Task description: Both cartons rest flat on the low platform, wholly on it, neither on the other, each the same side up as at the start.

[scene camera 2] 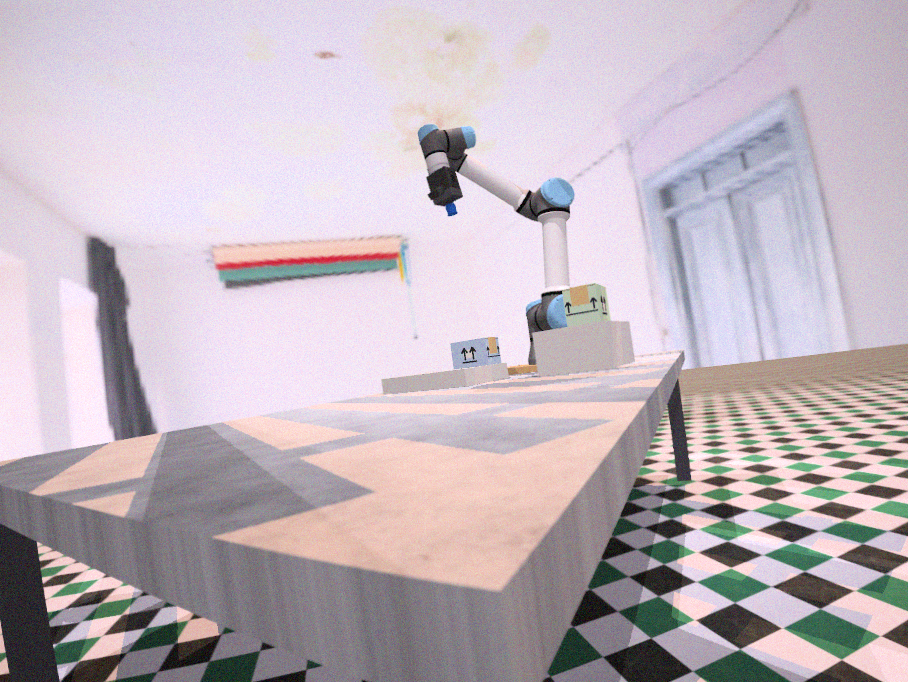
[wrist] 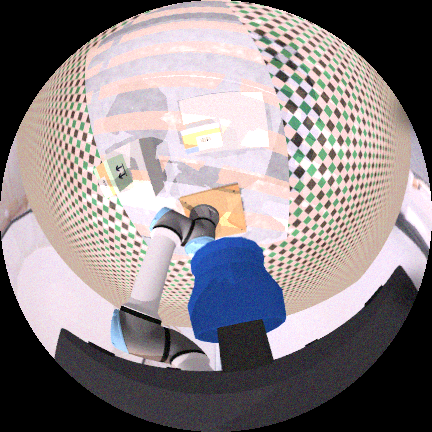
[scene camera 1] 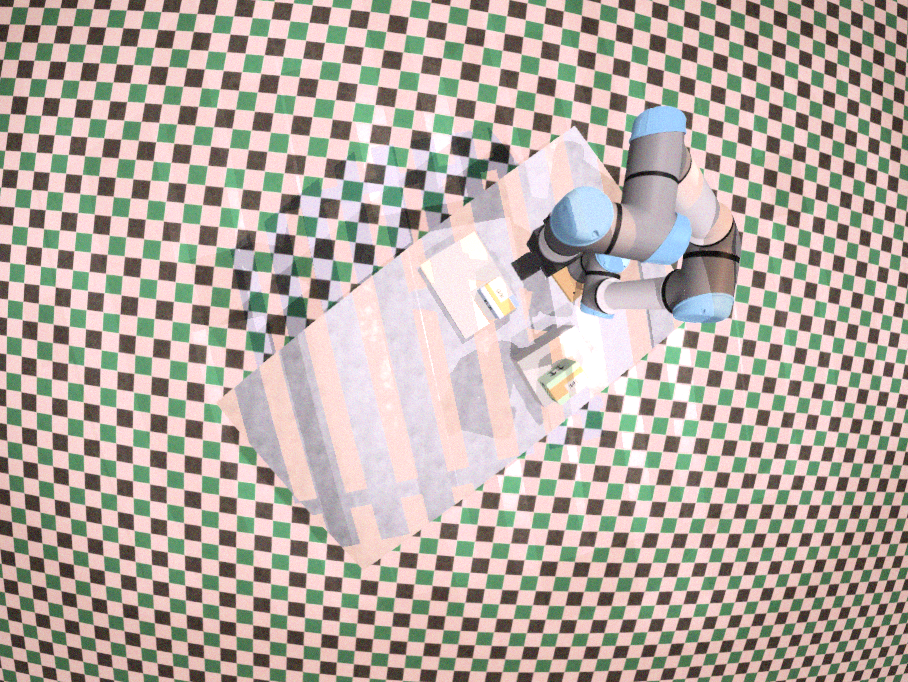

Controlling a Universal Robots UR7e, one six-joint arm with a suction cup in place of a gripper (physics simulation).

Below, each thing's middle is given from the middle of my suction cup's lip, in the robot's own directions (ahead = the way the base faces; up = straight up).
The low platform (scene camera 1: 456, 273) is 10 cm ahead of my suction cup, 4 cm to the right of it and 55 cm below it. Also, from my suction cup: tall block (scene camera 1: 565, 342) 2 cm behind, 38 cm to the left, 52 cm below.
